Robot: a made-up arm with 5 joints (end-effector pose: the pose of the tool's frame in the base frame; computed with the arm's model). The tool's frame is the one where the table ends. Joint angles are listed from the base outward.
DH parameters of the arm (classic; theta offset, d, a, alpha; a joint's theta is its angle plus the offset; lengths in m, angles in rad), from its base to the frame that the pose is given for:
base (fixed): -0.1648 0 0.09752 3.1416
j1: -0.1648 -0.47 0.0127 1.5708
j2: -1.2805 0 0.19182 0
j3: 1.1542 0 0.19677 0
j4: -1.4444 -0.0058 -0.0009 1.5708
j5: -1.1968 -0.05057 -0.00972 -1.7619
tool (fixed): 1.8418 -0.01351 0 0
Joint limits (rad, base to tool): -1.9..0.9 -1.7..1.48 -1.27..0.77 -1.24..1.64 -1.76..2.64
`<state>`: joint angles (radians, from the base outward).
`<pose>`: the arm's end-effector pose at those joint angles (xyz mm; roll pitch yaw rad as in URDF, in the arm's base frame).
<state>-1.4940 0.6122 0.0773 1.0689 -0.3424</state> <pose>116.2 289.8 439.3 2.5389 1.1054 -2.2704</pose>
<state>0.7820 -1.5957 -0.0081 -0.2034 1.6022</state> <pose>-68.4 116.8 762.3 -0.1569 -1.2883 -2.5422</pose>
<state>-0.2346 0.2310 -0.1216 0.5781 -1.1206</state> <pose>424.0 73.0 606.1 1.0143 0.5988 0.6335</pose>
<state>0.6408 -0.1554 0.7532 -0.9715 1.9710</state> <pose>289.8 -187.9 589.5 -2.2076 -0.2902 -0.9791</pose>
